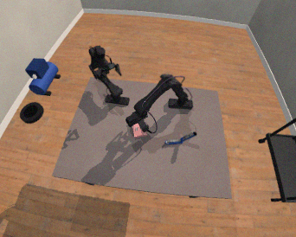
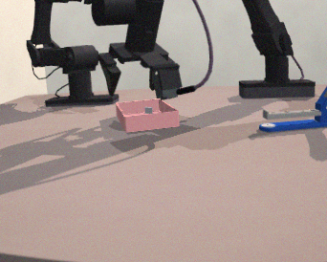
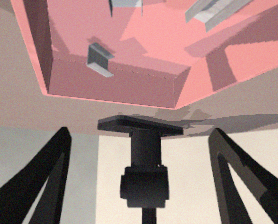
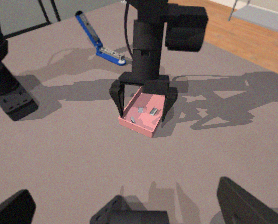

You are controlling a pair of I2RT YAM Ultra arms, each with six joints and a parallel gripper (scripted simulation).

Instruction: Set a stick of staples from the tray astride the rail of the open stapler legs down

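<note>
My left hand is 5 cm short of the pink tray, 3 cm to the right of it and 4 cm above it. From my left hand the other things lie so: blue stapler: 13 cm ahead, 34 cm to the left, 1 cm below.
</note>
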